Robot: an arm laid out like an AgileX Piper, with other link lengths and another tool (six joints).
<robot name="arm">
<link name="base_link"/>
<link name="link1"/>
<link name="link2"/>
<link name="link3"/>
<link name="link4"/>
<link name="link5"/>
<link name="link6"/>
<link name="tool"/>
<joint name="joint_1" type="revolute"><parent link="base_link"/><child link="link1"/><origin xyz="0 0 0.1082"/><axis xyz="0 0 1"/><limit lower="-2.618" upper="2.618"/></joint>
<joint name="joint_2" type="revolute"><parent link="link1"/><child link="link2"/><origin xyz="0 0 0" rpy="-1.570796 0 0"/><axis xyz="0 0 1"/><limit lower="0" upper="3.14"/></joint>
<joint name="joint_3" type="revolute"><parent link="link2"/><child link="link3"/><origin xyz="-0.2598 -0.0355 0"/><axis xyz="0 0 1"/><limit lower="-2.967" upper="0"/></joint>
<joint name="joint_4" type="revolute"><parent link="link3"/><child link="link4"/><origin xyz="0.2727 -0.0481 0" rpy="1.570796 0 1.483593"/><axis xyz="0 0 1"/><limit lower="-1.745" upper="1.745"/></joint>
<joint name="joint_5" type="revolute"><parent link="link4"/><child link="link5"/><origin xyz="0 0 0" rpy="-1.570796 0 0"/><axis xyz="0 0 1"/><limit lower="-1.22" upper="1.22"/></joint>
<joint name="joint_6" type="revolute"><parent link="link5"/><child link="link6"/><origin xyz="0 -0.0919 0" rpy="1.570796 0 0"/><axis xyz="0 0 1"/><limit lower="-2.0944" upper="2.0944"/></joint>
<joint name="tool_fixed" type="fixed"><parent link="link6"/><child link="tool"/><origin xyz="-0.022 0.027 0.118" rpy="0.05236 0 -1.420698"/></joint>
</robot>
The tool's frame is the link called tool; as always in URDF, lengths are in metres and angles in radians.
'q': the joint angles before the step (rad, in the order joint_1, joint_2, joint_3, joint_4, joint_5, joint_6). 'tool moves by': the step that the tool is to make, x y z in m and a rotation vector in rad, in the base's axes. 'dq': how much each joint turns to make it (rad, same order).
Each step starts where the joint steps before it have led.
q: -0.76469 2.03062 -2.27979 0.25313 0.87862 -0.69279
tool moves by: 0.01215 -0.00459 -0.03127 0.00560 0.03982 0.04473
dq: -0.00060 0.05839 -0.00007 0.03772 -0.01124 -0.07227
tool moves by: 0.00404 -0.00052 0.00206 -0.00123 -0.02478 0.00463
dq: 0.00000 0.00575 0.00005 0.02329 -0.02340 -0.00971
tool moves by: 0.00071 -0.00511 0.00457 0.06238 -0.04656 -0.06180
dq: 0.00001 0.00001 -0.00003 -0.01398 -0.01509 0.10707
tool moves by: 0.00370 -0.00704 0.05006 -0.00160 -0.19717 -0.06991
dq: -0.00001 -0.02371 -0.01348 0.03951 -0.13413 0.09698
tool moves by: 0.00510 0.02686 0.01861 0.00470 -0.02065 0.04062
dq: 0.03572 -0.03699 0.00003 0.00717 0.02323 0.01440
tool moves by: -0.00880 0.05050 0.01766 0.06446 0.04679 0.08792
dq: 0.03916 -0.07925 -0.00002 0.01728 0.16027 0.02601
